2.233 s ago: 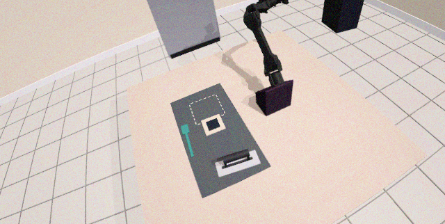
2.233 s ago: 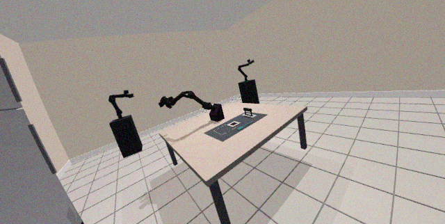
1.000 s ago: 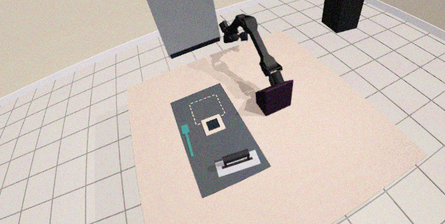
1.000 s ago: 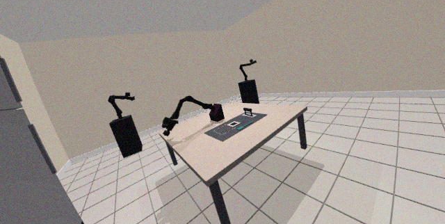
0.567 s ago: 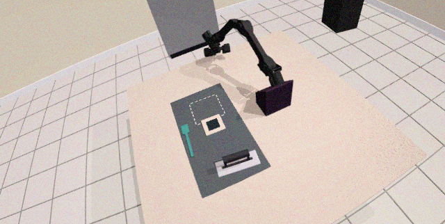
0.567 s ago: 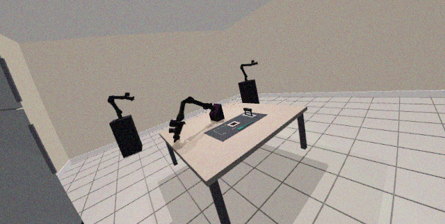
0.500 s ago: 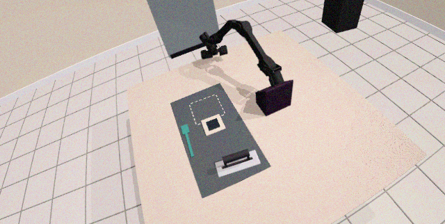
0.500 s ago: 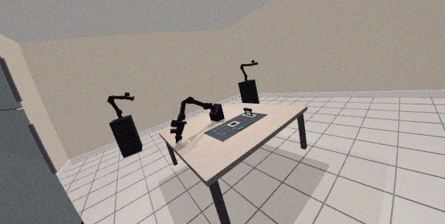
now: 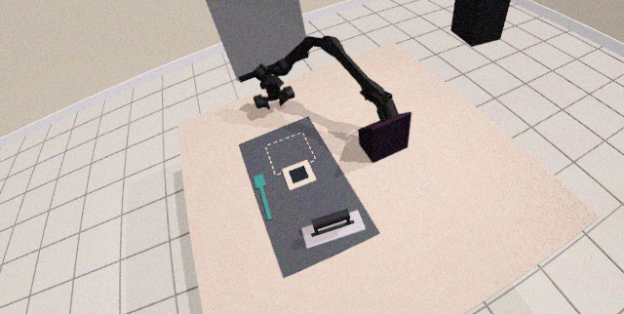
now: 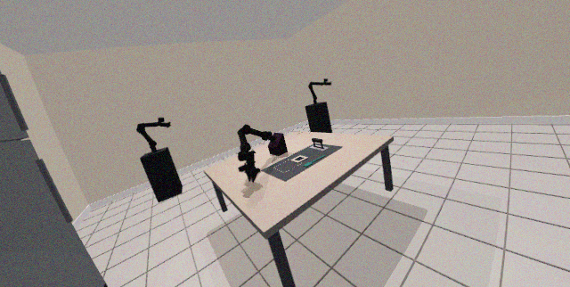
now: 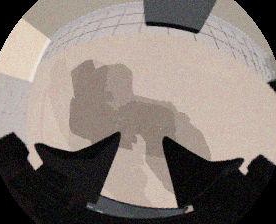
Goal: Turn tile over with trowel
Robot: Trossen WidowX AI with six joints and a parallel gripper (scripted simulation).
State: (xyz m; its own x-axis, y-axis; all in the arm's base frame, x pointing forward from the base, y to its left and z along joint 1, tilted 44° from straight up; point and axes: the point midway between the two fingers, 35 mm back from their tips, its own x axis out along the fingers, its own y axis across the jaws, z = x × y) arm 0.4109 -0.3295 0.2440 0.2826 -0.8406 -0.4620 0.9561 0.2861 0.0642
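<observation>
The teal trowel is 130 mm ahead of my gripper tip and 460 mm to the left of it. The rest, counted from my gripper tip: tile (20 mm behind, 440 mm to the left); then dark grey mat (10 mm behind, 470 mm to the left, 20 mm below).
</observation>
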